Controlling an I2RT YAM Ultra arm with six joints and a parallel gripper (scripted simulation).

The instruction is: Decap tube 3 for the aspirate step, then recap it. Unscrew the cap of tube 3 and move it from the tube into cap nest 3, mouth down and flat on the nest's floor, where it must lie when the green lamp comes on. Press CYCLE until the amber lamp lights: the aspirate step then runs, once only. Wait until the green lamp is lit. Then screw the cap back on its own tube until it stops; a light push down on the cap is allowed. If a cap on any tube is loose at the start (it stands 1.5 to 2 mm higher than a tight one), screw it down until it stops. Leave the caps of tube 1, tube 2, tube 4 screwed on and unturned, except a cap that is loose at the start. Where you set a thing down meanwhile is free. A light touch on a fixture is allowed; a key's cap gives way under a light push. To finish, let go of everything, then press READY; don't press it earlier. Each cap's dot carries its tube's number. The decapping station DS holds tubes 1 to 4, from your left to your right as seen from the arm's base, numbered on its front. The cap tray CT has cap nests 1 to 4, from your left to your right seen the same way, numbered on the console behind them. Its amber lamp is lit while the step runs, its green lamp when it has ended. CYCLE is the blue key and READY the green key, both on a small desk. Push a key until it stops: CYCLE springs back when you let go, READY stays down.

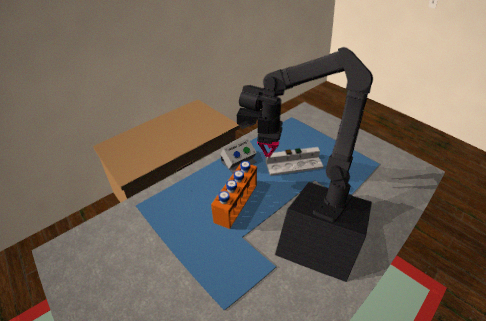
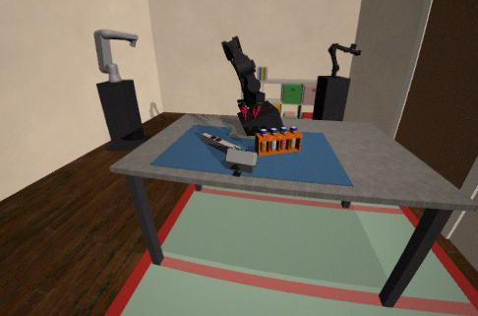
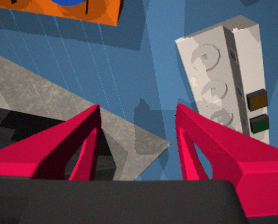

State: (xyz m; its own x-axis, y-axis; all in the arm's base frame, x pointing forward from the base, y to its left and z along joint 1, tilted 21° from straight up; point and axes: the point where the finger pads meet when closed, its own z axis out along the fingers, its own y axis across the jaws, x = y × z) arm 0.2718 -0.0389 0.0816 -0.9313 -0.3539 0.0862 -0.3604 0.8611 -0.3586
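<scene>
The blue cap lies 120 mm to the left of my hand, 50 mm below it and 40 mm ahead of it. Round my hand: grey key desk (160 mm ahead, 110 mm below, 40 mm to the right); then green ready key (130 mm ahead, 100 mm below, 60 mm to the right); then blue cycle key (150 mm ahead, 100 mm below, 10 mm to the right).
</scene>
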